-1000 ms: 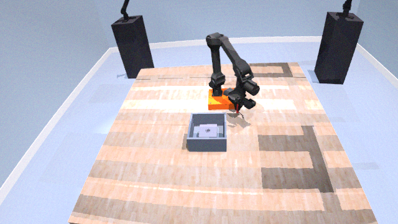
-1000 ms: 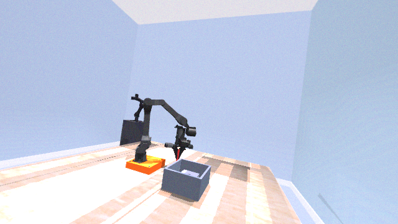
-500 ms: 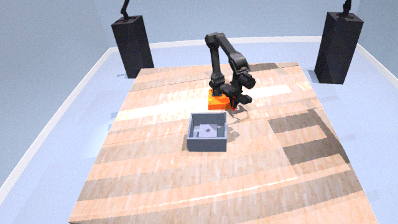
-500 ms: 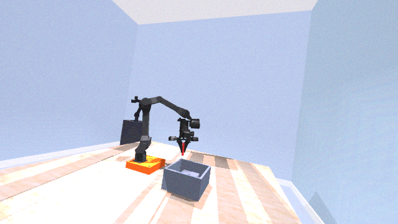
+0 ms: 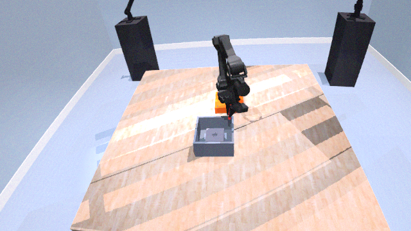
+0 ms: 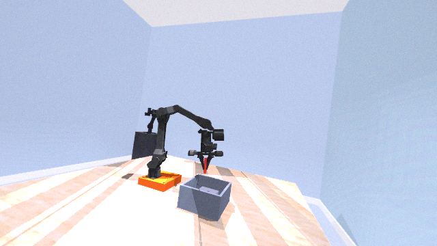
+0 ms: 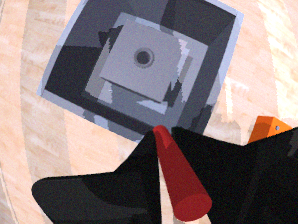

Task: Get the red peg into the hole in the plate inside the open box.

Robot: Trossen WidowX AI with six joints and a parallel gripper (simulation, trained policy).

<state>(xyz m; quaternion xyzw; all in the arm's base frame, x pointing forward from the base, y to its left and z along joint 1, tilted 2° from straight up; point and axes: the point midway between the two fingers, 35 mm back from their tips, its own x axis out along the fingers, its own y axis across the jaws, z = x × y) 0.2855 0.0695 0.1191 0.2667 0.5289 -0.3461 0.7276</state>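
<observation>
Right now the grey box is 110 mm below my gripper tip, 70 mm to the right of it and 60 mm ahead of it. Also, from my gripper tip: red peg: 20 mm above, 10 mm to the left, 10 mm behind.
</observation>
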